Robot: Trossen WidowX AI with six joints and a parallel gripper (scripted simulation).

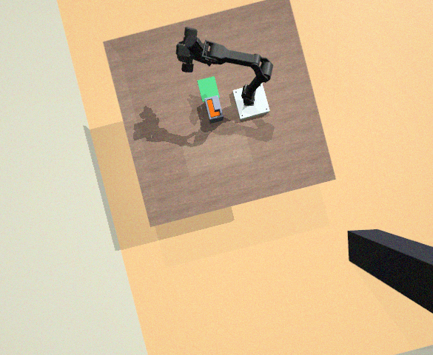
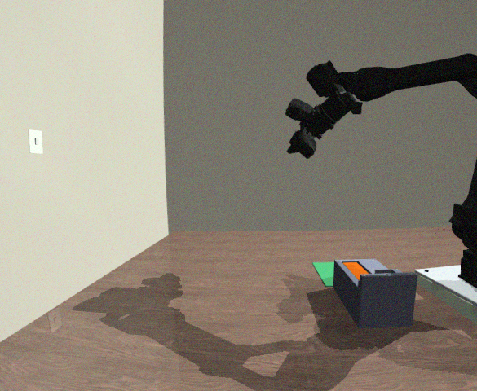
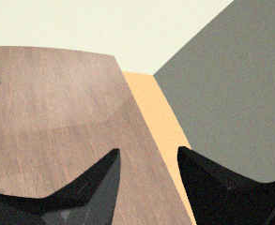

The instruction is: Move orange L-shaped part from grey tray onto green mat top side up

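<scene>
The orange L-shaped part is 17 cm behind my gripper tip, 24 cm to the left of it and 28 cm below it. Round my gripper tip: green mat 14 cm behind, 8 cm to the left, 34 cm below.
</scene>
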